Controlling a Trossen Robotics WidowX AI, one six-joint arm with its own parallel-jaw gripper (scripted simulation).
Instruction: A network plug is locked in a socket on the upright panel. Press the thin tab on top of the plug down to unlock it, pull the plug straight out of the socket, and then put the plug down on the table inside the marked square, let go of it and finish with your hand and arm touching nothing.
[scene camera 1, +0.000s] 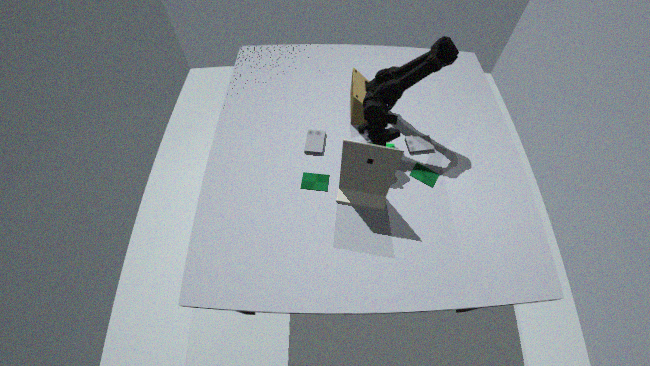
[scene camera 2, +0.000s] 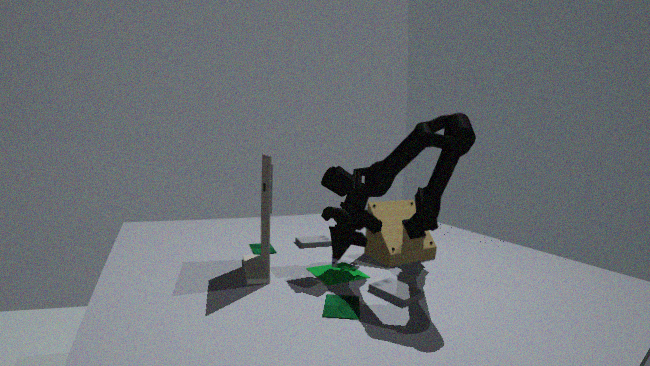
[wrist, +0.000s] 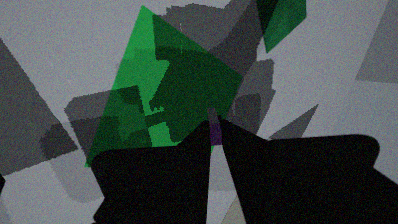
My gripper (scene camera 2: 335, 259) is 0.83 m from the lens. A flat grey plate (scene camera 2: 401, 293) is 0.72 m from the lens. An upright grey panel (scene camera 2: 257, 267): 0.83 m from the lens. The marked spots on the flat grey plate and the upright grey panel are 0.35 m apart.
